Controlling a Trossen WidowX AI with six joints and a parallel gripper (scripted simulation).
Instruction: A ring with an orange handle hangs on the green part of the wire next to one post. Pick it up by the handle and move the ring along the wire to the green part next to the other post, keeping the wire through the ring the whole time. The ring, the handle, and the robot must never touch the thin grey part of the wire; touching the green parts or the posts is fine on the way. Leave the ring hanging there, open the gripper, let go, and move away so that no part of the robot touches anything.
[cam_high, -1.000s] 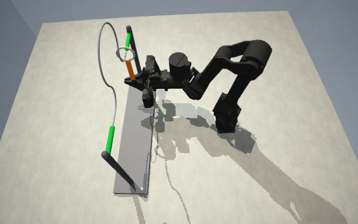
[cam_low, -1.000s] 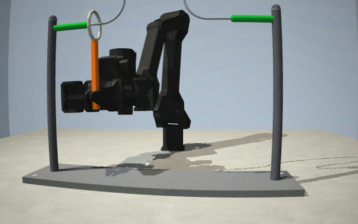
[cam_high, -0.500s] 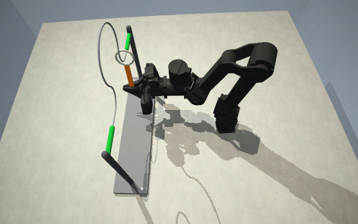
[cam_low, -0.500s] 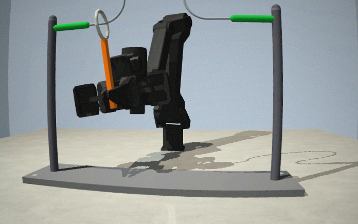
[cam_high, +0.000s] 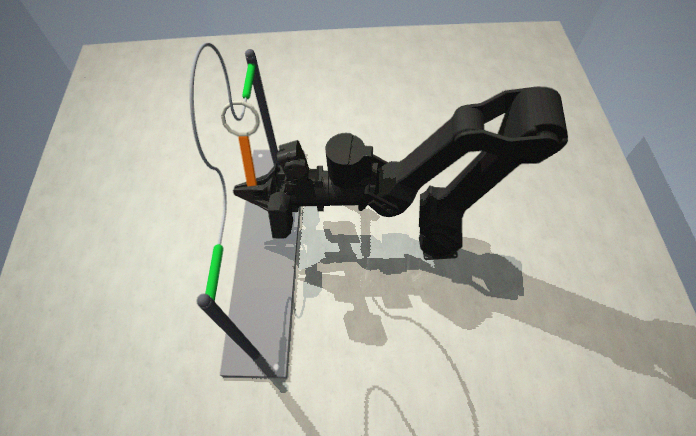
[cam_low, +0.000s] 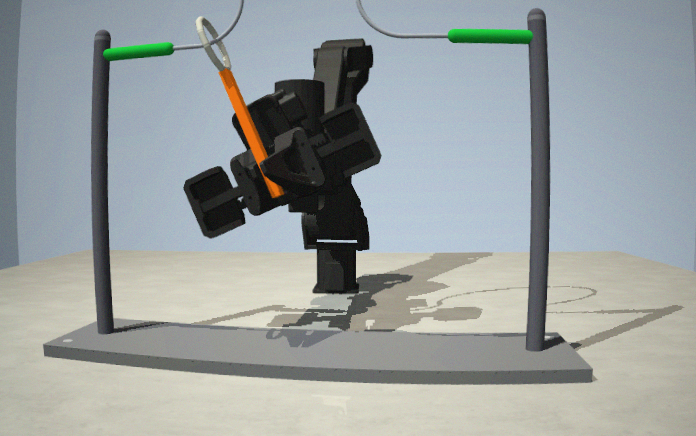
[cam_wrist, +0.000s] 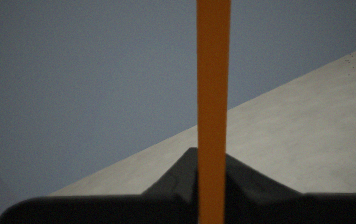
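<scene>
Now: gripper tip 30 mm past the ring with orange handle, 30 mm to the left of it and 70 mm below it.
</scene>
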